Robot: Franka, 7 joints.
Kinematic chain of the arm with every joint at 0, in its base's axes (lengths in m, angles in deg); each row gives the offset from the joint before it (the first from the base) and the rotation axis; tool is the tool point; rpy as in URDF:
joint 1: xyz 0 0 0.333 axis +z
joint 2: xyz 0 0 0 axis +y
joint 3: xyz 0 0 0.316 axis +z
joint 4: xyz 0.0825 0 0 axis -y
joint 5: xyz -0.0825 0 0.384 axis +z
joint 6: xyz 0 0 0 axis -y
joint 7: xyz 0.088 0 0 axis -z
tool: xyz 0 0 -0.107 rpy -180 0 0
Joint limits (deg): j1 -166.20..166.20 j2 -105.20..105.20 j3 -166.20..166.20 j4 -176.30..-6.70 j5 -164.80..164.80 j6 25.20..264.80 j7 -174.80..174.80
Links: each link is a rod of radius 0.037 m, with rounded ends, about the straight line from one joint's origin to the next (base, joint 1, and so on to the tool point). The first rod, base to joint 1, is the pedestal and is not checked.
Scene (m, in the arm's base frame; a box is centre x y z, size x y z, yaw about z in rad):
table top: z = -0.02
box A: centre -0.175 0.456 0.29 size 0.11 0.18 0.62 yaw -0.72
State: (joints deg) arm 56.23 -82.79 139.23 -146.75 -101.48 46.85 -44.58
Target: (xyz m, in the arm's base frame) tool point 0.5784 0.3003 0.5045
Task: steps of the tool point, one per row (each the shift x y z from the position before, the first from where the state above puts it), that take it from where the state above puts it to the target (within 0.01 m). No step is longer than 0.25 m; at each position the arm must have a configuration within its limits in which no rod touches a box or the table.
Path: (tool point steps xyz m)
1: -0.0843 -0.0045 0.0427
2: -0.0752 -0.0017 0.0719
3: -0.0578 0.0010 0.0972
4: -0.0336 0.0019 0.1167
5: -0.0054 -0.0009 0.1275
6: 0.1276 0.1645 0.1139
7: 0.1931 0.1328 0.0659
8: 0.2353 0.0747 0.0107
9: 0.2440 0.0025 -0.0461
10: 0.2169 -0.0688 -0.0984
11: 0.1579 -0.1237 -0.1405

